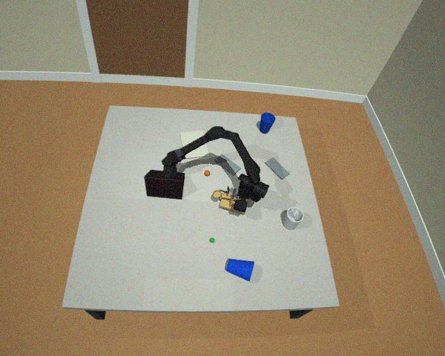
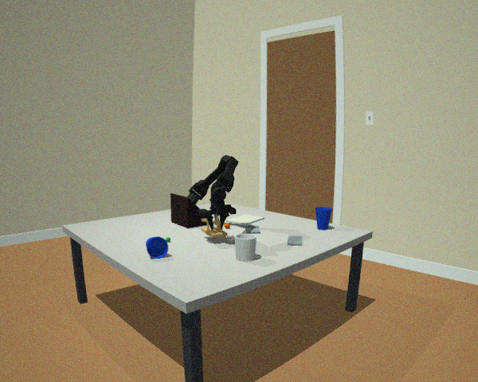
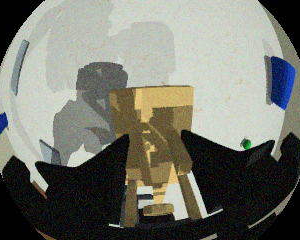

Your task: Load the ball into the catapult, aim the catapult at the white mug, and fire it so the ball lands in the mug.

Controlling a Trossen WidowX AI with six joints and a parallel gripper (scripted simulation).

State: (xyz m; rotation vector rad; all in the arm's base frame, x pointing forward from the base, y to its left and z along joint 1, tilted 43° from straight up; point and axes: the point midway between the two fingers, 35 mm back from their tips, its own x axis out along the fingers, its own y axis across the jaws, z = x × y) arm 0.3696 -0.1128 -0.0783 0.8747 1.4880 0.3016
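Right now the orange ball is 23 cm to the left of my gripper tip, 15 cm behind it and 5 cm below it. Round my gripper tip: green ball 18 cm to the right, 16 cm behind, 5 cm below; then white mug 28 cm ahead, 10 cm to the right, 4 cm below; then wooden catapult 6 cm behind, 4 cm to the left, 2 cm above.
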